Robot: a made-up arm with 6 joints.
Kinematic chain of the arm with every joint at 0, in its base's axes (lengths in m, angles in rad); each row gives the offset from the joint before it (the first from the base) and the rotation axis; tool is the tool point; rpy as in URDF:
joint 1: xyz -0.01 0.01 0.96 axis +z
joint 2: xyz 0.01 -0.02 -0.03 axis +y
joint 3: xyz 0 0.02 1.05 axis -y
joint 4: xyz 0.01 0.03 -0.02 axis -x
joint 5: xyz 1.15 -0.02 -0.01 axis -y
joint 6: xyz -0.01 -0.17 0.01 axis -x
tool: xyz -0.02 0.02 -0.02 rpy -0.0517 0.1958 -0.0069
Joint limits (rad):
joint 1: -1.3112..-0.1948
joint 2: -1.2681..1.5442
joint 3: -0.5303..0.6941
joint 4: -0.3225..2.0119
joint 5: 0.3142..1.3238
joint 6: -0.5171..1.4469
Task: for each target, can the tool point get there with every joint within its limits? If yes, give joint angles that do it. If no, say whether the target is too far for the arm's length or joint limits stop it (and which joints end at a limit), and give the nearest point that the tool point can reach.
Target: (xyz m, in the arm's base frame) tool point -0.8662 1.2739 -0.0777
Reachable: no: joint limits stop it (at a limit: joint 1, joint 2, joint 3, joint 4, joint 5) | nearest point -0.0571 -0.4030 -0.0026 | short by 1.863 m
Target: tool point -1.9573 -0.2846 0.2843
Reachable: no: joint limits stop it (at a limit: joint 1, joint 2, joint 3, joint 6) | nearest point -0.0656 -0.4326 -0.0145 | short by 1.921 m
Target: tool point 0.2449 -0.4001 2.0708
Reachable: yes | joints -0.6866 -0.6694 -0.3716 0.2242 0.5574 0.4691
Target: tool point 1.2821 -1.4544 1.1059
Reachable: yes | joints -0.7910 0.9654 0.4990 0.9675 0.7757 0.6041
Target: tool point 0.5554 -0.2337 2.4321
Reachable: yes | joints -0.3506 -0.4093 -0.0472 1.4150 0.8361 -0.0113
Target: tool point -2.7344 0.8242 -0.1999
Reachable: no: too far | nearest point -1.5440 0.4684 2.2201 | short by 2.720 m
